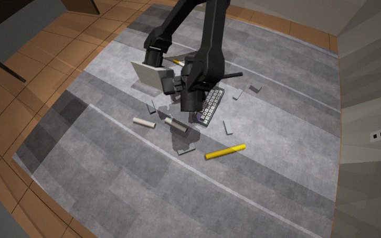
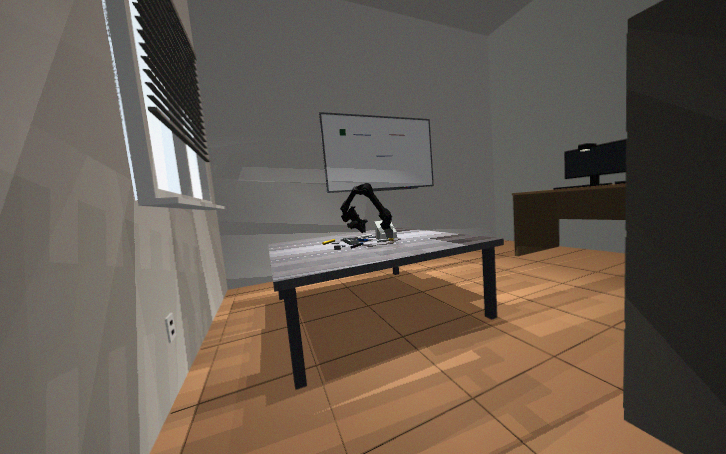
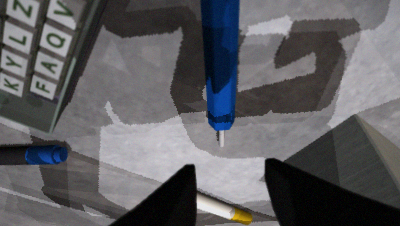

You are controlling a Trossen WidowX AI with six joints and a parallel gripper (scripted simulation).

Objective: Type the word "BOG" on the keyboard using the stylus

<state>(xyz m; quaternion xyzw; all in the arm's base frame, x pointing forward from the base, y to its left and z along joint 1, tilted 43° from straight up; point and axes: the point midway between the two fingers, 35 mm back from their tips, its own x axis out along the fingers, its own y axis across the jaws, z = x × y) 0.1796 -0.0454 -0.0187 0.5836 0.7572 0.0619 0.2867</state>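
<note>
The blue stylus is 10 mm behind my gripper tip, 10 mm to the left of it and 60 mm below it. Also, from my gripper tip: yellow cylinder 210 mm ahead, 200 mm to the right, 50 mm below; then white-and-yellow cylinder 100 mm behind, 160 mm to the left, 60 mm below; then blue-and-black marker 120 mm ahead, 140 mm to the left, 60 mm below.
</note>
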